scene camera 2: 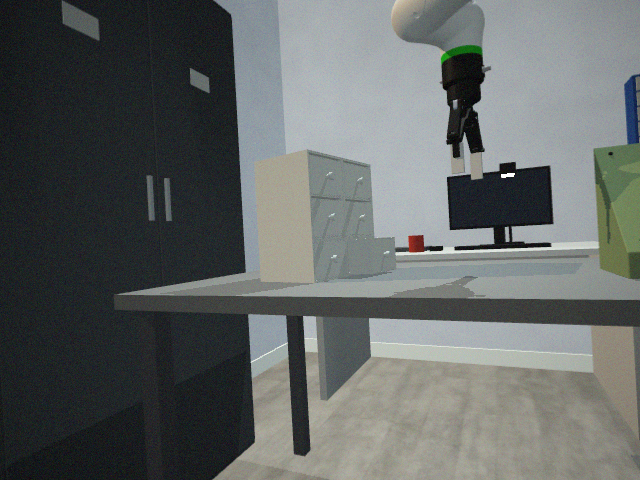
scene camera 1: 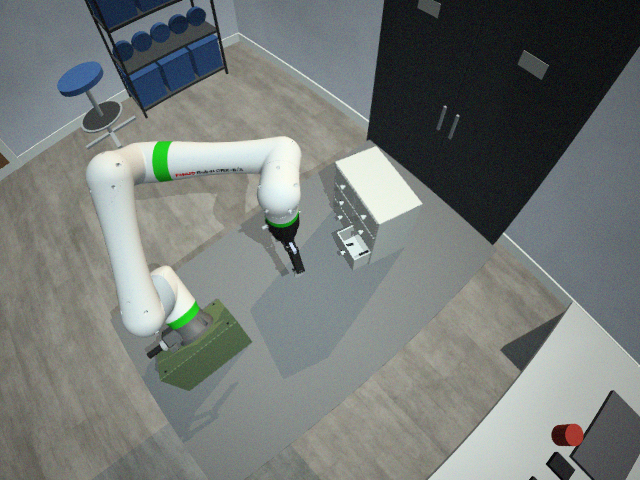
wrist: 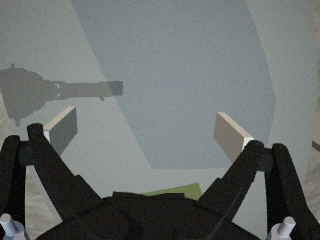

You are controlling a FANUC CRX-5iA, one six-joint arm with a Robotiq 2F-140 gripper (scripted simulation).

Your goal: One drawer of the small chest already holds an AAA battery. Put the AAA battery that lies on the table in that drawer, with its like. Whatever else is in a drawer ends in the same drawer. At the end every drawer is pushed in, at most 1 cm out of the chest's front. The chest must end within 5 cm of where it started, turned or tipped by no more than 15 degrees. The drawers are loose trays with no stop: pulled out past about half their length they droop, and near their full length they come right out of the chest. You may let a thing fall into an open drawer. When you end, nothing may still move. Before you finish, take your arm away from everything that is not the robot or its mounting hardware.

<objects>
small white chest: scene camera 2 283,189; scene camera 1 392,203; not seen in the wrist view (out of frame)
</objects>
